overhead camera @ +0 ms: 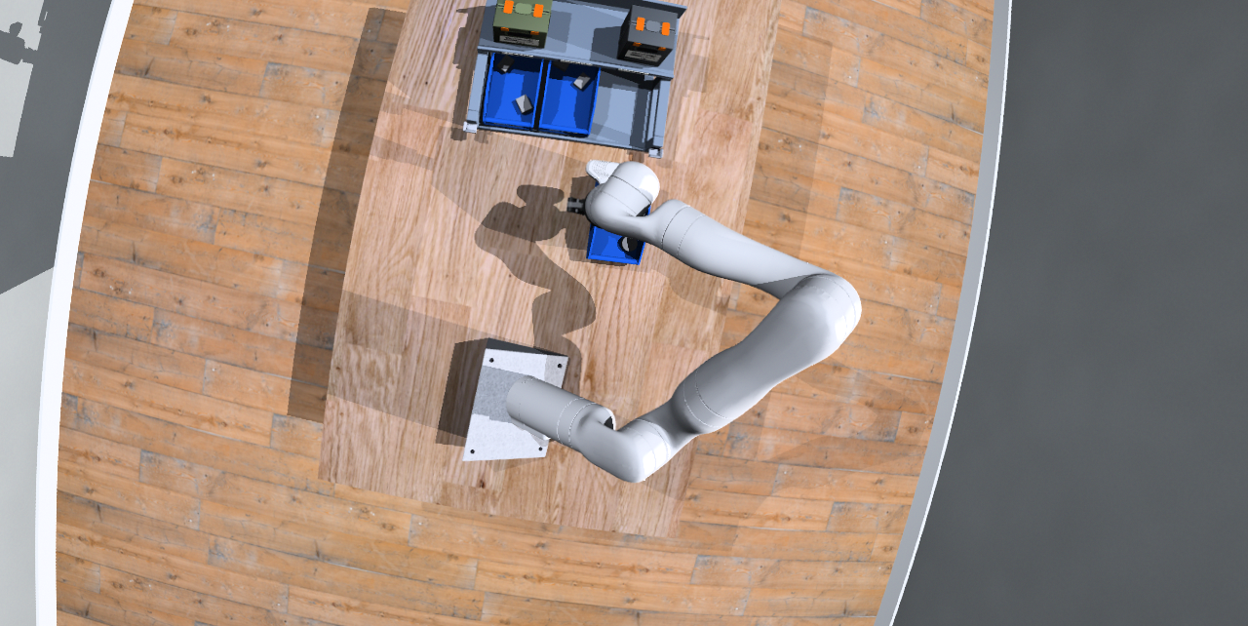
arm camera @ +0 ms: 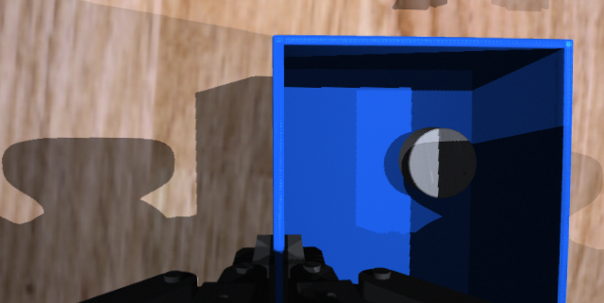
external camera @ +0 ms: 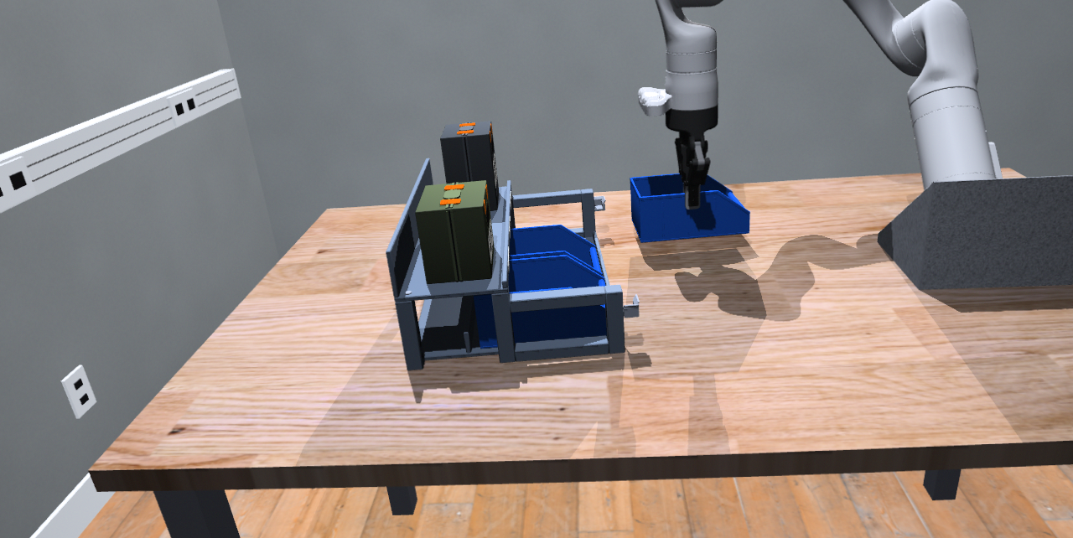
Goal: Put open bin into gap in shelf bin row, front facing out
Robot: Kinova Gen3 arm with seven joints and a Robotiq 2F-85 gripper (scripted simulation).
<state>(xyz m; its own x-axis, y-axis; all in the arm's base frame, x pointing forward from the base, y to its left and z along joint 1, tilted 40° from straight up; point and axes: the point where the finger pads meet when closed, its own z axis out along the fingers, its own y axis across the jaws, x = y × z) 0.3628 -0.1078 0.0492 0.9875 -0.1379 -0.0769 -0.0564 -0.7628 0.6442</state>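
Right now the round grey part is 30 mm ahead of my hand, 80 mm to the right of it and 60 mm below it. Round my hand: green box: 350 mm ahead, 170 mm to the left, 50 mm above; dark box: 330 mm ahead, 60 mm to the right, 60 mm above; shelf: 270 mm ahead, 60 mm to the left, 30 mm below.
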